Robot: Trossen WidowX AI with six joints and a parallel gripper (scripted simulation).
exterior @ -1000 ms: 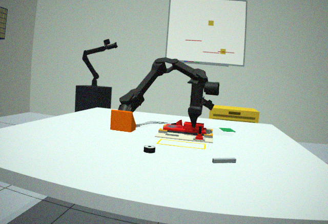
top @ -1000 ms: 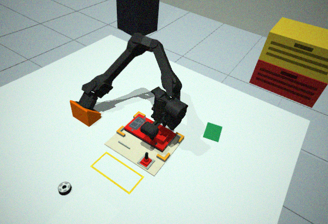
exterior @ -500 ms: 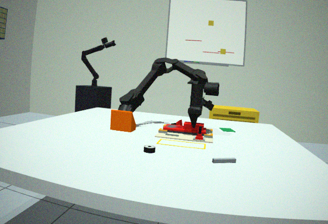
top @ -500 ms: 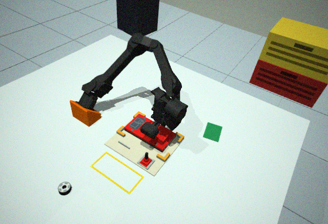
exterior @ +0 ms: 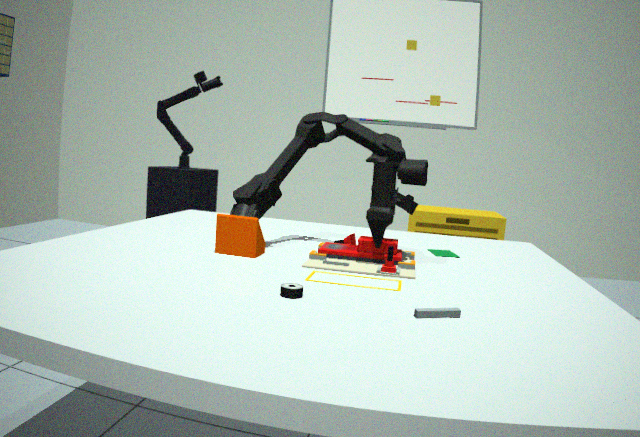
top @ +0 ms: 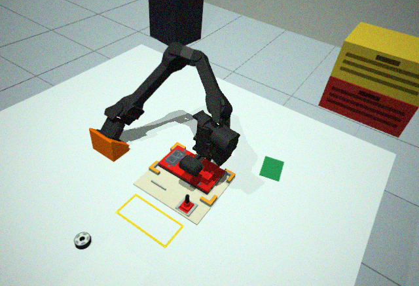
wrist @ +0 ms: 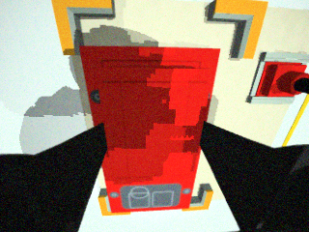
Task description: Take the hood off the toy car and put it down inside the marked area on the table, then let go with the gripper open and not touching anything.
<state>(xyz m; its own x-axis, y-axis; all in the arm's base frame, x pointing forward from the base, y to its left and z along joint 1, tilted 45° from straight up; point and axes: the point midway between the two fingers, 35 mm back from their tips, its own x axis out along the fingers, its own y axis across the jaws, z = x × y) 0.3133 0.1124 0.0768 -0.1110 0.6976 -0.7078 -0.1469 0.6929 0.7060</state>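
The fixture plate is 3 cm to the right of my gripper tip, 3 cm below it and 2 cm behind it. Also, from my gripper tip: green patch: 21 cm to the left, 15 cm ahead, 4 cm below; red hood panel: 1 cm above; wheel: 39 cm to the right, 7 cm behind, 3 cm below.
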